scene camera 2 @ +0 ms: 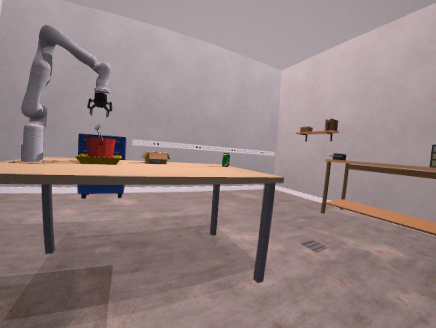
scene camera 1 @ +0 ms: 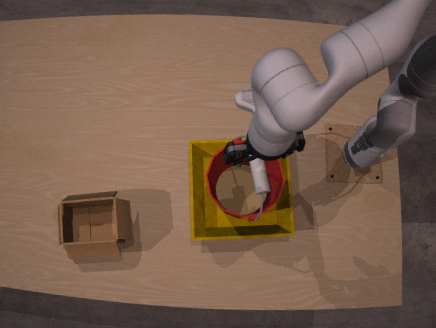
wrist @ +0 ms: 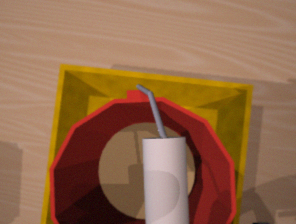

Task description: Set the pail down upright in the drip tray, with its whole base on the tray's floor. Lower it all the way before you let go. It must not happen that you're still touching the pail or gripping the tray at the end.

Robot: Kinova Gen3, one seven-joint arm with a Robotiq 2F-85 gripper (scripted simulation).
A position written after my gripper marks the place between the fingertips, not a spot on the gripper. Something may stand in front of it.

Note:
In view: my gripper [scene camera 1: 260, 158], a red pail [scene camera 1: 232, 188] and a yellow drip tray [scene camera 1: 208, 222].
The red pail also shows in the wrist view [wrist: 100, 164].

